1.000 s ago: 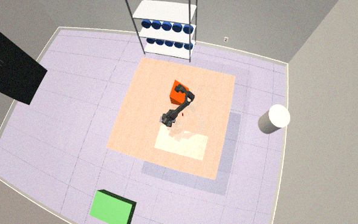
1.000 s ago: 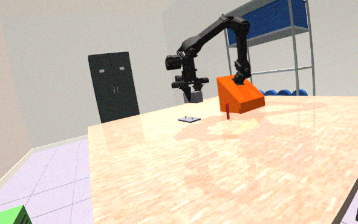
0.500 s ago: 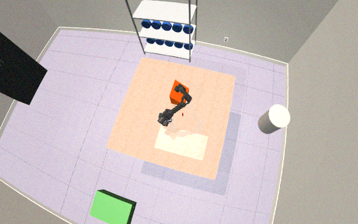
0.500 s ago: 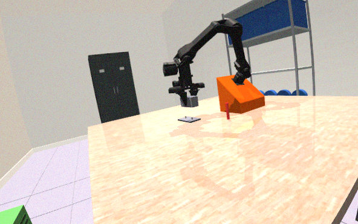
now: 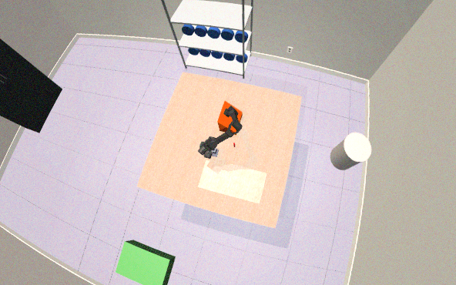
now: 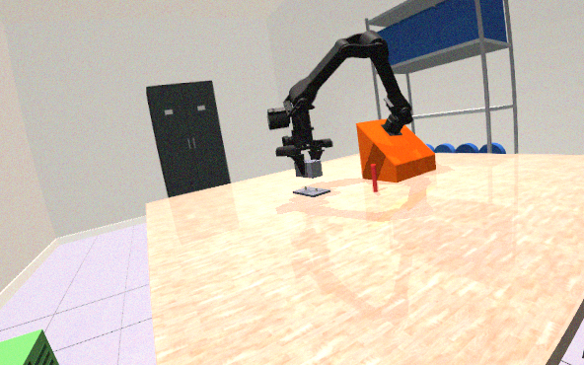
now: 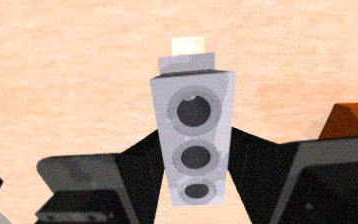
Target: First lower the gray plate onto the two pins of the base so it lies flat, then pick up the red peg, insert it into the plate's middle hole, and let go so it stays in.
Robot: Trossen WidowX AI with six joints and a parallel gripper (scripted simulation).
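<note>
My gripper tip is 60 mm above the flat gray base and 10 mm to the left of it. Round my gripper tip: red peg: 170 mm to the left, 130 mm behind, 20 mm below; then gray plate: 30 mm above.
</note>
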